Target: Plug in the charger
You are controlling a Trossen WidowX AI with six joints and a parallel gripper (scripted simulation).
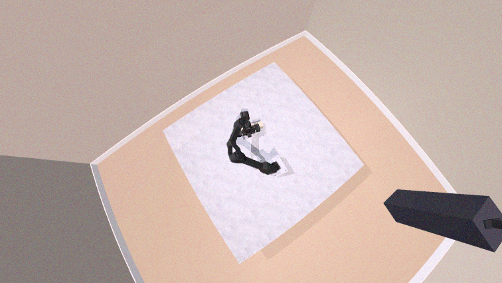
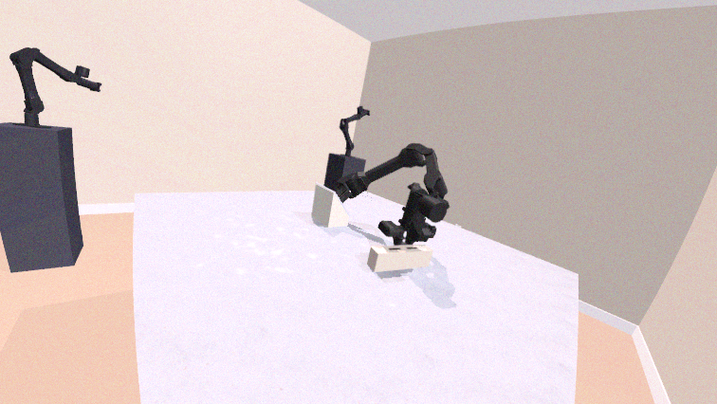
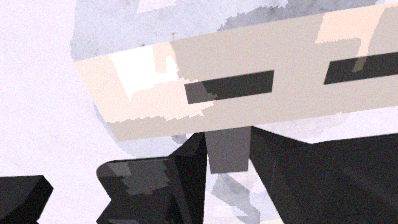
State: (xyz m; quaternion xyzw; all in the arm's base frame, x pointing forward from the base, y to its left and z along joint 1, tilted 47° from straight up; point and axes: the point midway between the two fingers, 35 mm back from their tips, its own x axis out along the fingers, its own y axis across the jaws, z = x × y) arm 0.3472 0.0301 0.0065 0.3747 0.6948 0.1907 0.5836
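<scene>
The grey two-prong charger is 2 cm ahead of my gripper tip and 1 cm above it.
</scene>
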